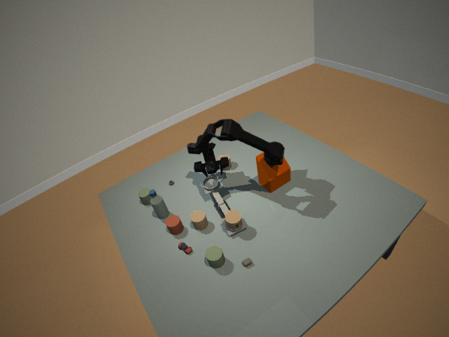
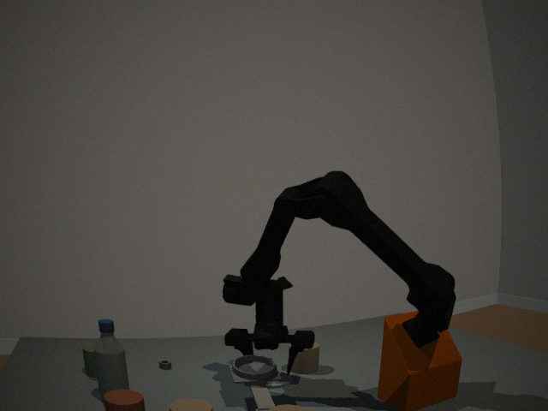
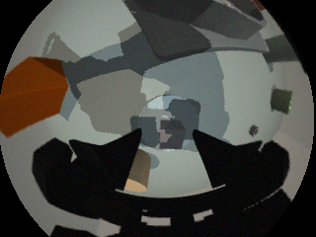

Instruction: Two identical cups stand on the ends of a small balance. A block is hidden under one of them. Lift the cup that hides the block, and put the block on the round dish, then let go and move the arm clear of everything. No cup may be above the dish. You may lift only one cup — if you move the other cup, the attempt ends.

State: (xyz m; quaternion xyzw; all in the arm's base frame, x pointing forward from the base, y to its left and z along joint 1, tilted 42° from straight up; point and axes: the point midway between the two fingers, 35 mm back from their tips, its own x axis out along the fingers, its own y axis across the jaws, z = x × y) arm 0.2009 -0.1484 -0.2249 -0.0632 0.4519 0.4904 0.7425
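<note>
Now: the grey block right at my gripper tip. Round my gripper tip: pale round dish 2 cm below; then balance 21 cm to the left, 12 cm ahead, 2 cm above; then nut 20 cm ahead, 17 cm to the right, 1 cm below.
</note>
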